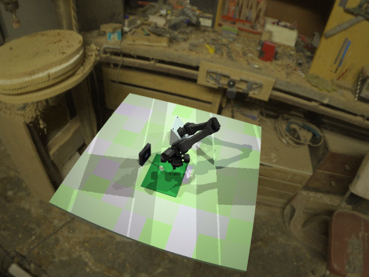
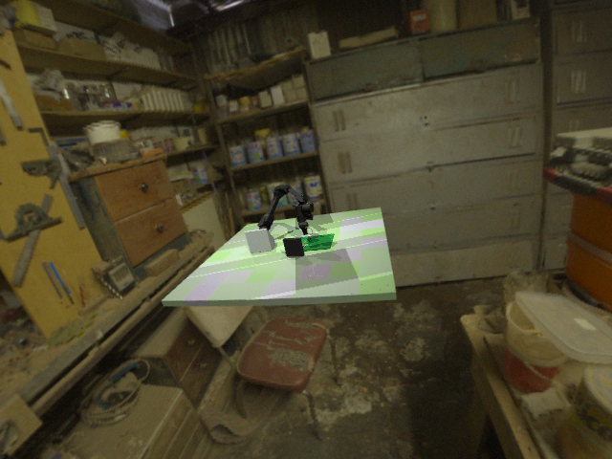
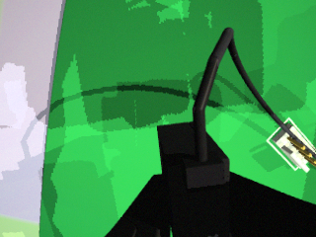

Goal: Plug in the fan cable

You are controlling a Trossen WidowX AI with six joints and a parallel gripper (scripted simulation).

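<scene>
The white four-pin header is 90 mm to the right of my gripper tip, 60 mm below it and 20 mm ahead of it. Round my gripper tip: black fan (210 mm to the right); green board (80 mm below, 50 mm ahead, 40 mm to the right); fan plug (10 mm ahead, 10 mm above).
</scene>
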